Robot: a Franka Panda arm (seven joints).
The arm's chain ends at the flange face. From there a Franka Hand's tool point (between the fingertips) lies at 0.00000 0.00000 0.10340 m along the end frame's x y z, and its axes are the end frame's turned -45 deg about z.
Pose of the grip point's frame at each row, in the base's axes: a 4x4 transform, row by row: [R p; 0 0 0 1], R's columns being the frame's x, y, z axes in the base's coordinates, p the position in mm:
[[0.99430 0.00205 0.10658 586.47], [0.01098 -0.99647 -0.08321 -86.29], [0.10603 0.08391 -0.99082 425.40], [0 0 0 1]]
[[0.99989 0.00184 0.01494 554.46], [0.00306 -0.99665 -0.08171 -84.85], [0.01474 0.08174 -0.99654 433.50], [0 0 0 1]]
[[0.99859 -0.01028 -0.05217 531.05], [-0.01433 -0.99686 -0.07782 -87.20], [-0.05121 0.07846 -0.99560 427.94], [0 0 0 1]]
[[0.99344 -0.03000 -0.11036 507.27], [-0.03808 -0.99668 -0.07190 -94.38], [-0.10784 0.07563 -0.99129 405.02], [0 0 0 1]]
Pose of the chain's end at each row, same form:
[[0.70453 -0.70163 0.10658 575.45], [-0.69685 -0.71237 -0.08321 -77.69], [0.13431 -0.01564 -0.99082 527.85], [0 0 0 1]]
[[0.70833 -0.70573 0.01494 552.92], [-0.70257 -0.70690 -0.08171 -76.40], [0.06822 0.04738 -0.99654 536.54], [0 0 0 1]]
[[0.69884 -0.71338 -0.05217 536.44], [-0.71502 -0.69475 -0.07782 -79.15], [0.01927 0.09169 -0.99560 530.89], [0 0 0 1]]
[[0.68125 -0.72368 -0.11036 518.68], [-0.73169 -0.67783 -0.07190 -86.95], [-0.02278 0.12973 -0.99129 507.52], [0 0 0 1]]

